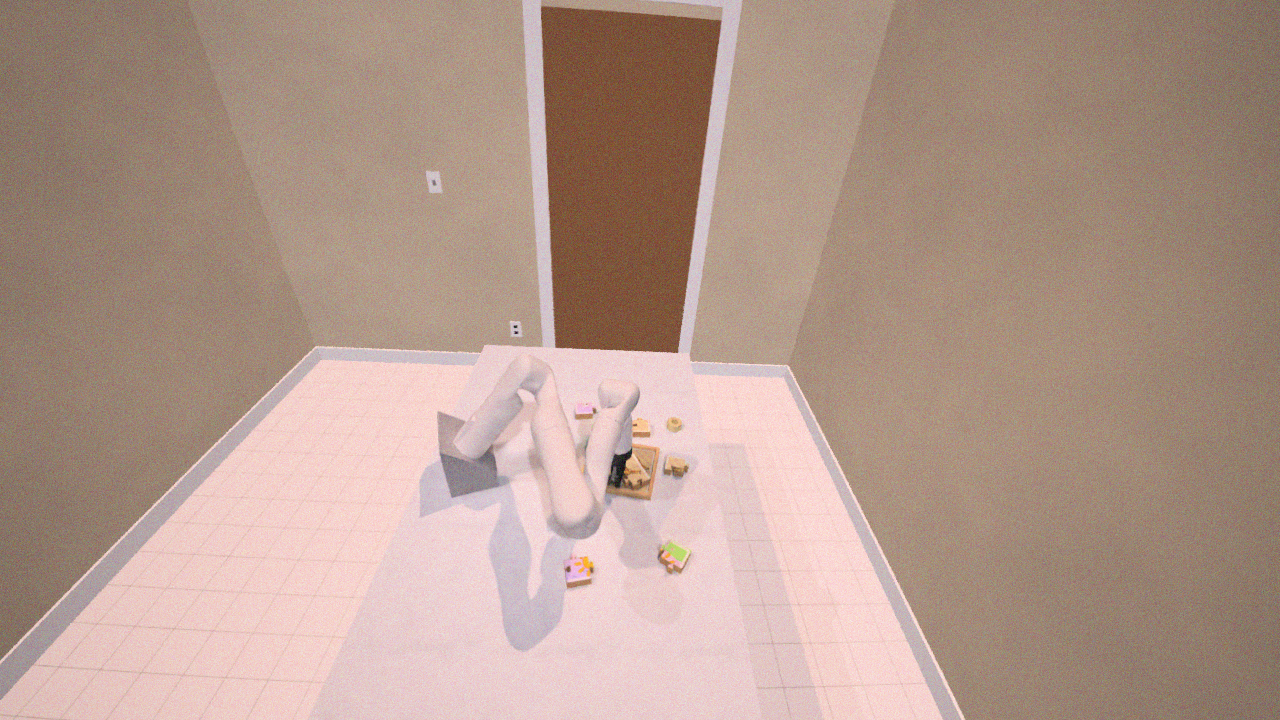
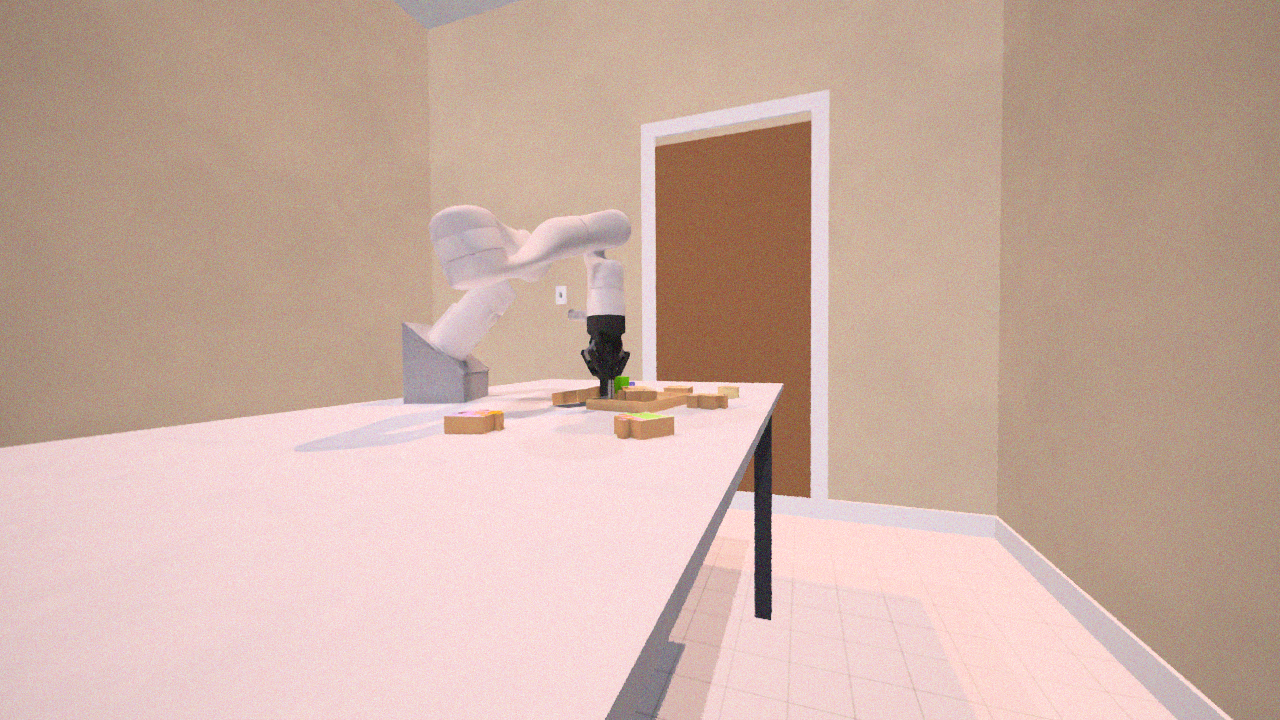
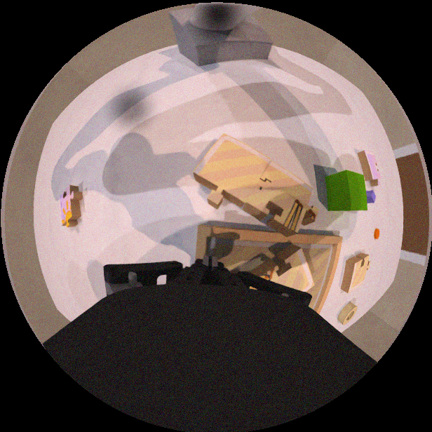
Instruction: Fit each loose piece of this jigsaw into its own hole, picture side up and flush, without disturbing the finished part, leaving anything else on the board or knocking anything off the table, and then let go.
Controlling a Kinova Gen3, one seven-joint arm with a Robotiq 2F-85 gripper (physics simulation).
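My gripper (image 1: 616, 481) (image 2: 606, 390) (image 3: 208, 264) is shut and empty, low over the wooden board (image 1: 656, 474) (image 2: 617, 405) (image 3: 320, 237). Inside the board, pale jigsaw parts (image 1: 635, 471) (image 3: 301, 274) lie at an angle, partly hidden by the gripper. A large striped slab of joined pieces (image 2: 572, 396) (image 3: 240, 165) lies outside the board, one corner at its rim, and looks tilted. Loose pieces on the table are a pink-orange one (image 1: 579, 569) (image 2: 474, 422) (image 3: 68, 206), a green-pink one (image 1: 674, 556) (image 2: 644, 425), a brown one (image 1: 675, 465) (image 2: 707, 401), a pale one (image 1: 641, 428) (image 3: 355, 273) and a pink one (image 1: 584, 410) (image 3: 370, 166).
A green block (image 3: 346, 191) stands beyond the slab, with a small purple object (image 3: 370, 196) behind it. A small orange object (image 3: 376, 233) and a round tan object (image 1: 674, 423) (image 2: 728, 392) (image 3: 343, 313) lie near the pale piece. The table edge runs past the brown piece.
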